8 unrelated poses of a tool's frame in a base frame.
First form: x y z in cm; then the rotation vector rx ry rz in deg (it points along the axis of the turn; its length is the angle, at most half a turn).
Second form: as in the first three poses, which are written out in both.
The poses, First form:
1: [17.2 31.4 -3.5 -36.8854 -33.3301 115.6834]
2: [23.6 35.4 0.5 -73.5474 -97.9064 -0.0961]
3: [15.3 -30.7 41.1 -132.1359 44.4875 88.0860]
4: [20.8 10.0 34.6 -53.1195 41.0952 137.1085]
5: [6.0 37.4 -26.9 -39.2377 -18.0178 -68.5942]
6: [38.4 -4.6 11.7 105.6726 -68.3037 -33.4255]
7: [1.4 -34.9 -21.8 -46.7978 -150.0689 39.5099]
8: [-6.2 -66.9 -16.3 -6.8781 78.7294 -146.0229]
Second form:
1: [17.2 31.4 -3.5 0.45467 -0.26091 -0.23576 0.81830]
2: [23.6 35.4 0.5 0.48134 -0.52646 -0.70082 -0.00069]
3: [15.3 -30.7 41.1 0.13123 -0.79429 0.26742 0.52950]
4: [20.8 10.0 34.6 0.23621 -0.33808 0.26155 0.87264]
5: [6.0 37.4 -26.9 0.76011 -0.31457 -0.14445 -0.54992]
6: [38.4 -4.6 11.7 0.42112 0.73620 -0.47586 -0.23287]
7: [1.4 -34.9 -21.8 0.15570 -0.28520 -0.91457 0.24079]
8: [-6.2 -66.9 -16.3 0.12155 -0.04112 0.47065 -0.87294]
